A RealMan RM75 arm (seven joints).
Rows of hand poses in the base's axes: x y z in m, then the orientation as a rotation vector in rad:
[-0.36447 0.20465 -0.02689 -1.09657 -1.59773 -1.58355]
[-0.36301 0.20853 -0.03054 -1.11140 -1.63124 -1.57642]
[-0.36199 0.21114 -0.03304 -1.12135 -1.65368 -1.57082]
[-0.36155 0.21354 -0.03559 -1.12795 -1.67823 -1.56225]
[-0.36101 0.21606 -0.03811 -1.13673 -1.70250 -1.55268]
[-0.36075 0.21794 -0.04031 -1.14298 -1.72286 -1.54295]
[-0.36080 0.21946 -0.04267 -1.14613 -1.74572 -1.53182]
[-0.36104 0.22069 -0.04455 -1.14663 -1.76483 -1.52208]
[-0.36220 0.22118 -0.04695 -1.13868 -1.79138 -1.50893]
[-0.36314 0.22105 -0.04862 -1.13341 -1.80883 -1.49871]
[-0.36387 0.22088 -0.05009 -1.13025 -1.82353 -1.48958]
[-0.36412 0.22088 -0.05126 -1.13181 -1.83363 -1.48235]
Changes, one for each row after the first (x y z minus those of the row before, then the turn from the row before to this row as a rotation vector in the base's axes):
[0.00146 0.00388 -0.00365 -0.02984 -0.01045 -0.00594]
[0.00102 0.00261 -0.00250 -0.02014 -0.00660 -0.00370]
[0.00044 0.00240 -0.00255 -0.02102 -0.00675 -0.00001]
[0.00054 0.00252 -0.00252 -0.02187 -0.00563 -0.00115]
[0.00026 0.00188 -0.00220 -0.01837 -0.00398 0.00053]
[-0.00005 0.00152 -0.00236 -0.01927 -0.00521 0.00322]
[-0.00024 0.00123 -0.00188 -0.01547 -0.00456 0.00426]
[-0.00116 0.00049 -0.00240 -0.01836 -0.00827 0.01154]
[-0.00094 -0.00013 -0.00167 -0.01255 -0.00455 0.00824]
[-0.00073 -0.00017 -0.00147 -0.01119 -0.00336 0.00621]
[-0.00025 0.00000 -0.00117 -0.00927 -0.00113 0.00207]

